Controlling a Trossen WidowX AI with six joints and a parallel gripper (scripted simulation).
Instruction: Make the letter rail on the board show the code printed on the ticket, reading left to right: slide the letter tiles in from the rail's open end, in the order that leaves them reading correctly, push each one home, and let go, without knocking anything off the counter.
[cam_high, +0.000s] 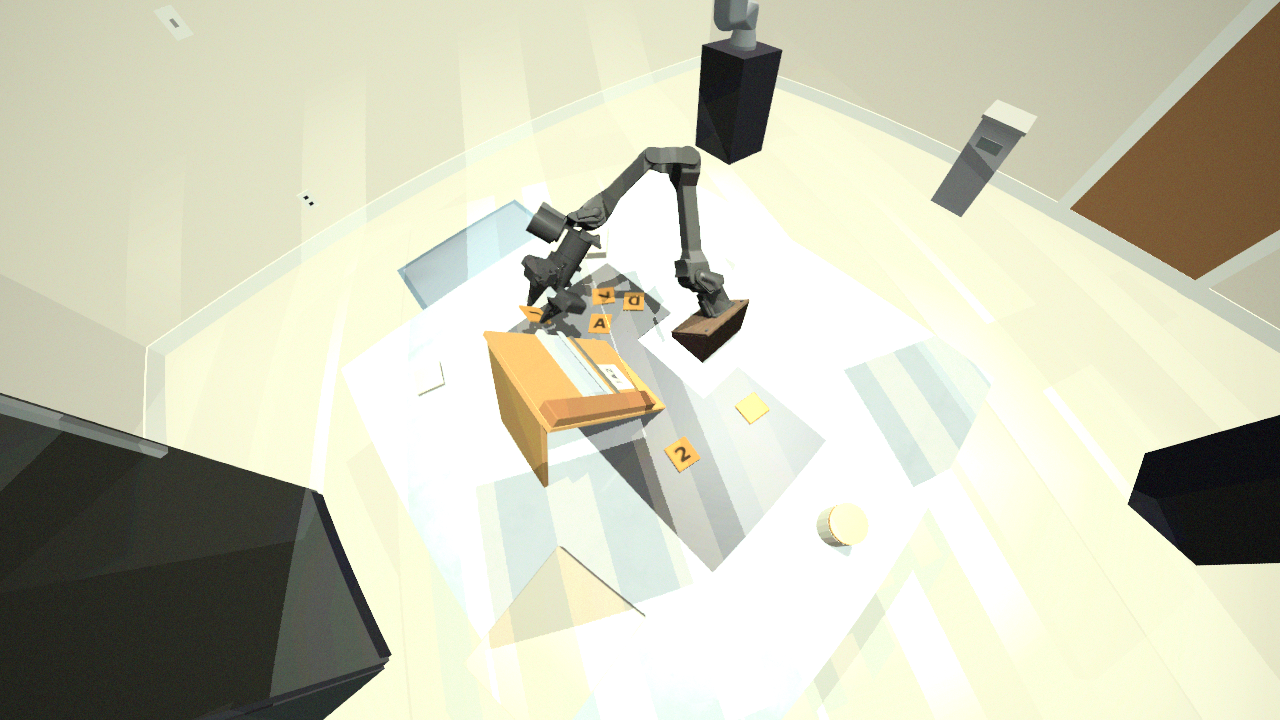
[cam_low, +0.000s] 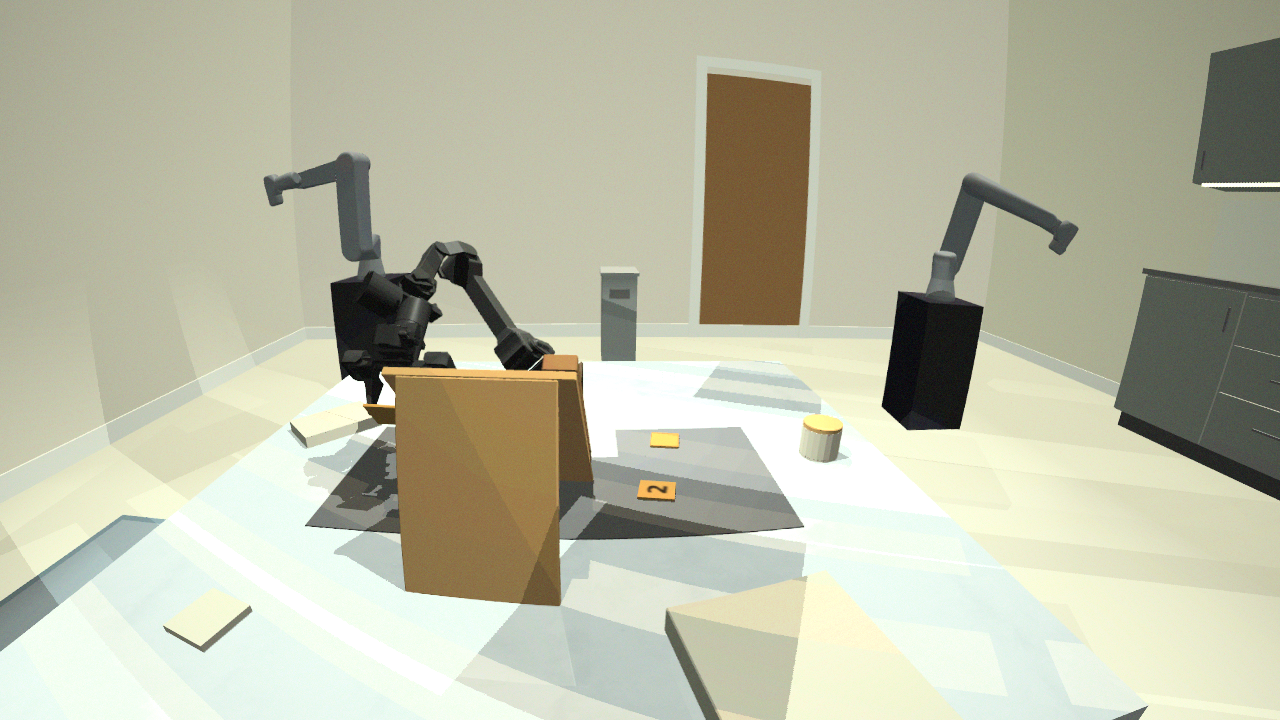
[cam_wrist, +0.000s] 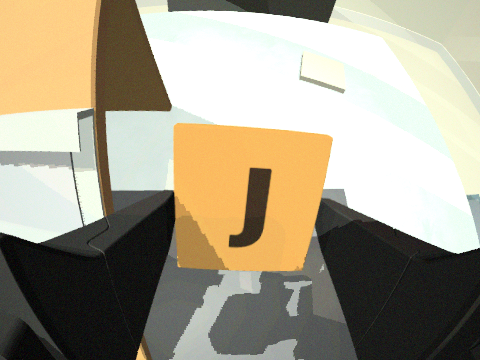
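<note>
My gripper tip is 7 cm past the white ticket, 20 cm to the right of it and 9 cm above it. From my gripper tip the other things lie so: grey mat (17 cm behind, 23 cm to the left, 16 cm below); pale pad (31 cm ahead, 14 cm to the right, 15 cm below); round tan-lidded canister (24 cm behind, 73 cm to the left, 12 cm below).
</note>
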